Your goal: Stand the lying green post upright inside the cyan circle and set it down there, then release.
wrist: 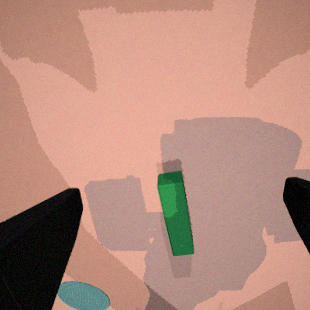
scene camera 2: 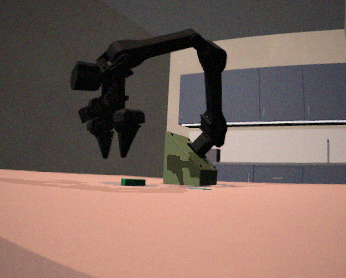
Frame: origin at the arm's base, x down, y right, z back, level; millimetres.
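Seen in the pictures: gripper, fingertip midpoint: [wrist: 184, 193] [scene camera 2: 113, 158]; arm's base, origin of the base link: [scene camera 2: 196, 151].
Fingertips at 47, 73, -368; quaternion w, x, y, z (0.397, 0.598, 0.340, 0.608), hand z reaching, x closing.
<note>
Pixels of each thing's top centre, then the offset from my fingertips to it, as dx, dy, dz. "spot": a spot on its surface instead. Level surfaces: height alone.
- green post, middle of its top: [wrist: 177, 224] [scene camera 2: 133, 178] +46, -27, +50
- cyan circle, surface spot: [wrist: 83, 296] [scene camera 2: 197, 188] spot: +61, -170, +110
- pink table, its level: dx +62
The green post [scene camera 2: 133, 182] [wrist: 177, 220] lies flat on its side on the table, outside the cyan circle. The cyan circle [scene camera 2: 200, 188] [wrist: 83, 296] is a thin sliver to the right of the post in the scene view, and sits at the lower left in the wrist view, partly beside the left finger. My gripper [scene camera 2: 114, 157] [wrist: 184, 193] is open and empty, pointing down. It hangs above the post, which shows between the two fingers in the wrist view, clear of both.
The pink table [scene camera 2: 175, 225] [wrist: 130, 100] carries shadows of the arm. The arm's green wedge-shaped base [scene camera 2: 174, 155] stands behind the circle in the scene view. Blue-grey cabinets [scene camera 2: 280, 95] are on the far wall.
</note>
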